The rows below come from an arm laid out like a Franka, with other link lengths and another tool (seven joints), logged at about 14 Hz.
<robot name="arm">
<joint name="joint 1" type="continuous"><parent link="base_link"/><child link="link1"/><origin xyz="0 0 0.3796"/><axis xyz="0 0 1"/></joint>
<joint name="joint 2" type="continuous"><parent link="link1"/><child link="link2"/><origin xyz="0 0 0" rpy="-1.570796 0 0"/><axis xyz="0 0 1"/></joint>
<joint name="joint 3" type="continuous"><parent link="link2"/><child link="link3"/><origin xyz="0 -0.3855 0" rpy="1.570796 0 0"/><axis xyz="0 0 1"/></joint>
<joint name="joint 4" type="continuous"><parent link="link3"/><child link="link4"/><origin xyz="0.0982 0 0" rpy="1.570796 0 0"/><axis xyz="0 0 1"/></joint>
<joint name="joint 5" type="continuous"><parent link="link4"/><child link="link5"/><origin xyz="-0.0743 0.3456 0" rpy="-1.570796 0 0"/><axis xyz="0 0 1"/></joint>
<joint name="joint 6" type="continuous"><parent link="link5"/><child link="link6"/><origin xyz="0 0 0" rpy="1.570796 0 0"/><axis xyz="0 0 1"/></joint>
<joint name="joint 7" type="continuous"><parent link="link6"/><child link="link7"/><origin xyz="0.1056 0 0" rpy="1.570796 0 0"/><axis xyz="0 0 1"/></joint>
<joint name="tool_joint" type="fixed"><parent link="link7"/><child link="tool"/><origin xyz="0.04 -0.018 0.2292" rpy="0 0.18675 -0.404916"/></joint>
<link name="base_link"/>
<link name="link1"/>
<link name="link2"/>
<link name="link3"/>
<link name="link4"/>
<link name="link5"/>
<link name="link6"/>
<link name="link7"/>
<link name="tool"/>
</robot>
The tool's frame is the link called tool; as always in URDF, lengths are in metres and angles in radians. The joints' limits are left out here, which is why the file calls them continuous.
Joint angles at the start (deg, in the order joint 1, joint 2, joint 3, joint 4, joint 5, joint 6, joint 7): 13.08, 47.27, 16.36, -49.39, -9.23, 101.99, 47.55
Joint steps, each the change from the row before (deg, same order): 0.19, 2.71, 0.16, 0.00, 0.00, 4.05, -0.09; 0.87, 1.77, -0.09, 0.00, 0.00, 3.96, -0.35; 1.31, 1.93, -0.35, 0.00, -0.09, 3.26, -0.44; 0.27, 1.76, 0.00, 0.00, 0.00, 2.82, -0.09; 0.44, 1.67, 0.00, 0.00, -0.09, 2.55, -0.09; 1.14, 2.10, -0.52, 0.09, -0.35, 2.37, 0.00; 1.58, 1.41, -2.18, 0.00, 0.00, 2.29, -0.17; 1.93, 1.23, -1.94, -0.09, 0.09, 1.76, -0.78; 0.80, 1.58, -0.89, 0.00, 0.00, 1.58, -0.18; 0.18, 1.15, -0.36, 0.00, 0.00, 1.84, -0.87
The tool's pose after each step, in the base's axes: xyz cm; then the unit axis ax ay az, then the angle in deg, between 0 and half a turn. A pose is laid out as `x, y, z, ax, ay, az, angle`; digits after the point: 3 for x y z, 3 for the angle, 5 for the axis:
82.563, 31.907, 37.202, -0.98957, -0.00231, -0.14407, 173.457
83.350, 33.637, 35.706, -0.98705, -0.00963, -0.16013, 172.156
83.629, 35.644, 33.695, -0.98523, -0.02107, -0.16993, 171.410
84.182, 36.381, 31.854, -0.98395, -0.02185, -0.17712, 170.615
84.493, 37.292, 30.060, -0.98278, -0.02450, -0.18315, 169.957
84.409, 38.645, 27.500, -0.98197, -0.03172, -0.18635, 170.000
84.603, 39.250, 25.662, -0.97974, -0.03905, -0.19643, 171.094
84.224, 40.588, 23.935, -0.97760, -0.05626, -0.20280, 172.059
84.076, 41.079, 21.810, -0.97702, -0.06200, -0.20391, 172.508
84.285, 41.256, 20.545, -0.97523, -0.06968, -0.20992, 172.376

